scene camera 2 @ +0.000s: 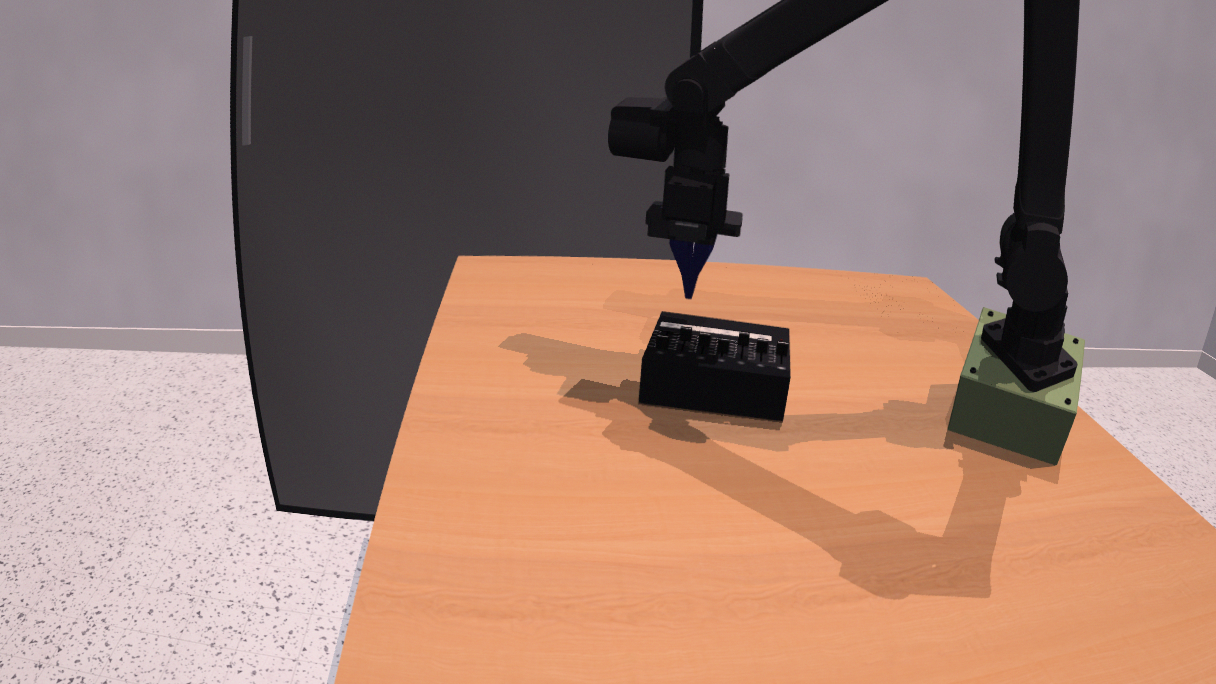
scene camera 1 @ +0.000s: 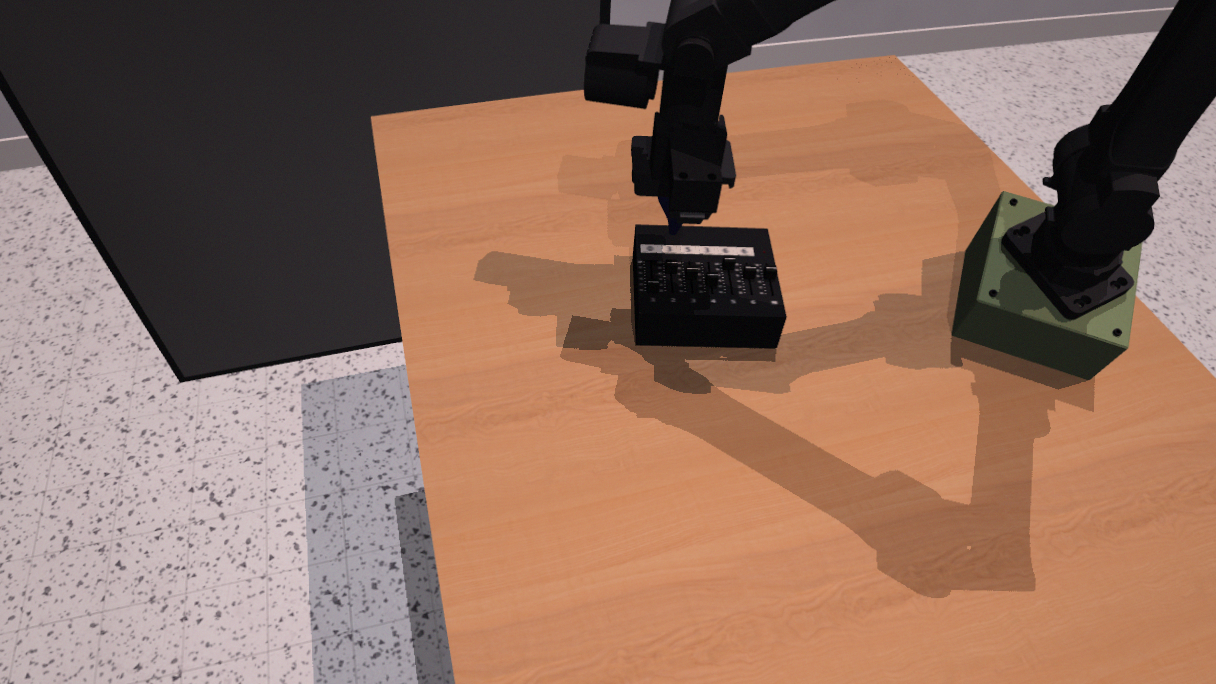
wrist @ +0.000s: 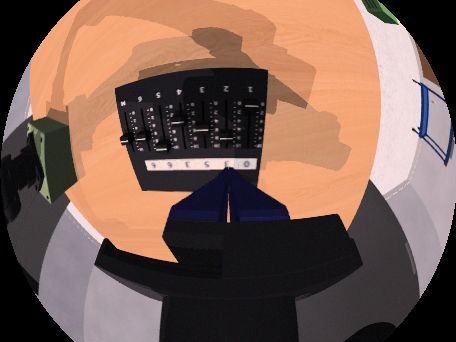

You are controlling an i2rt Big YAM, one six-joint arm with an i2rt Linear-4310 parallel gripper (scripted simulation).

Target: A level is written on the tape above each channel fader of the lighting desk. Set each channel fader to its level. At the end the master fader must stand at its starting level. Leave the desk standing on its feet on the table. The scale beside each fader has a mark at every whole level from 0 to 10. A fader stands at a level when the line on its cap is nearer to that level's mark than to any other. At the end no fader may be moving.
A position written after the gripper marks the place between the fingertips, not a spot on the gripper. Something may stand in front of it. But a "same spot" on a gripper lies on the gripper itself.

The gripper shows in scene camera 2 (688, 297), in scene camera 1 and in the wrist view. The same spot on the gripper: (scene camera 1: 657, 188) is (wrist: 308, 241).
